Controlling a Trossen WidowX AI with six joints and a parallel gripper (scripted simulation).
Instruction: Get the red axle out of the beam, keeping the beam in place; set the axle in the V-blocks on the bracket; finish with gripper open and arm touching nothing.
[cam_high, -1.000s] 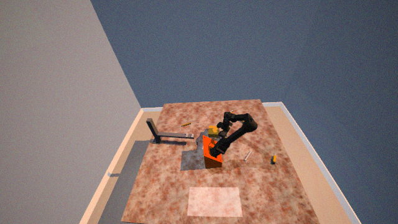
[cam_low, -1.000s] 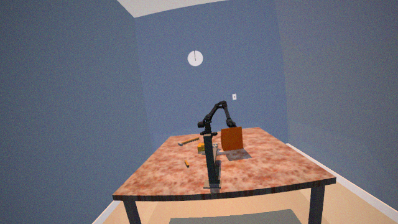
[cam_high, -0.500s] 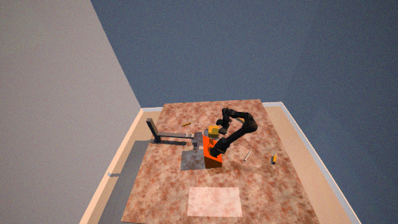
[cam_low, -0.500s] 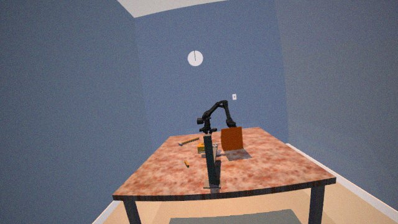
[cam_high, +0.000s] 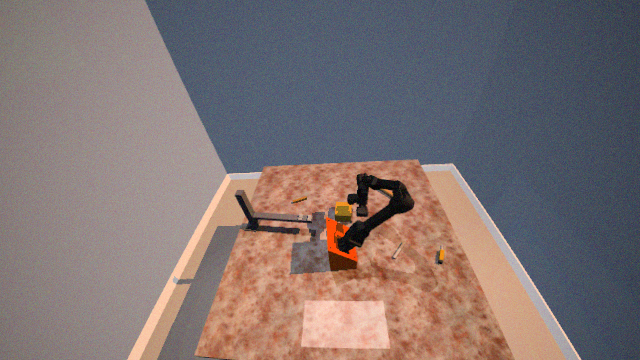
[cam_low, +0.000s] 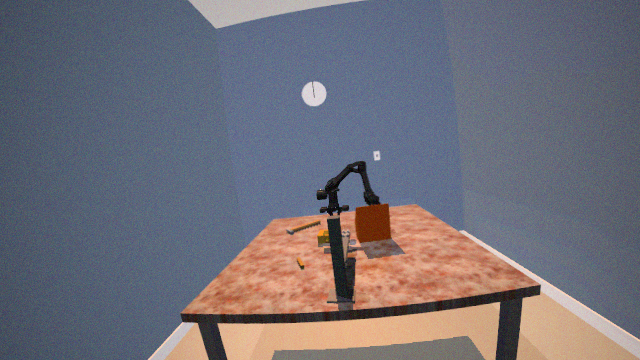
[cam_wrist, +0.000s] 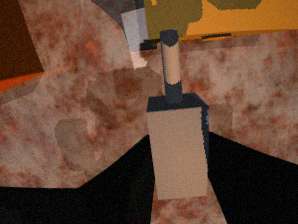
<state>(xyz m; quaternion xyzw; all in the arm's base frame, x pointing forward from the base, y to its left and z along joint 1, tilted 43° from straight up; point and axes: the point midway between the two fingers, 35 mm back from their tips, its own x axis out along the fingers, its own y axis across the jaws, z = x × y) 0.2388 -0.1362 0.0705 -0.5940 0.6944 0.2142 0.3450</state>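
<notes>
Right now my gripper tip is 100 mm to the right of the yellow beam, 70 mm short of it and 60 mm above it. Round my gripper tip: grey rod (230 mm behind, 160 mm to the right, 80 mm below).
</notes>
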